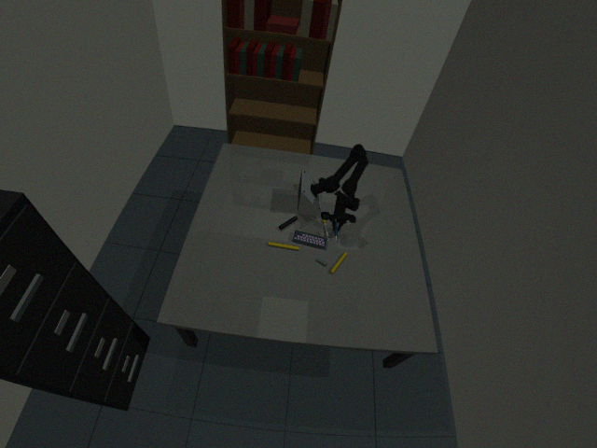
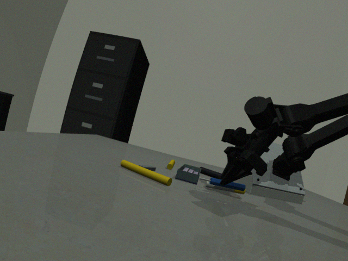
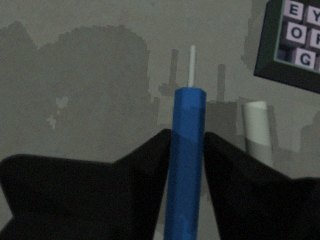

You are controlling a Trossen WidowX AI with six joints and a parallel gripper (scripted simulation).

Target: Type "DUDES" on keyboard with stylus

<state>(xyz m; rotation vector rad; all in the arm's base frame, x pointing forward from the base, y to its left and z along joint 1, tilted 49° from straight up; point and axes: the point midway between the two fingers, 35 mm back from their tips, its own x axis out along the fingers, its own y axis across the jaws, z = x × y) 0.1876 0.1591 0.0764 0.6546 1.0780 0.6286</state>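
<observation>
Right now the black cylinder is 27 cm to the right of my gripper tip and 1 cm below it. Also, from my gripper tip: blue stylus (1 cm ahead); then long yellow cylinder (19 cm ahead, 4 cm to the left, 2 cm below); then stylus tip (5 cm ahead, 1 cm to the left).
</observation>
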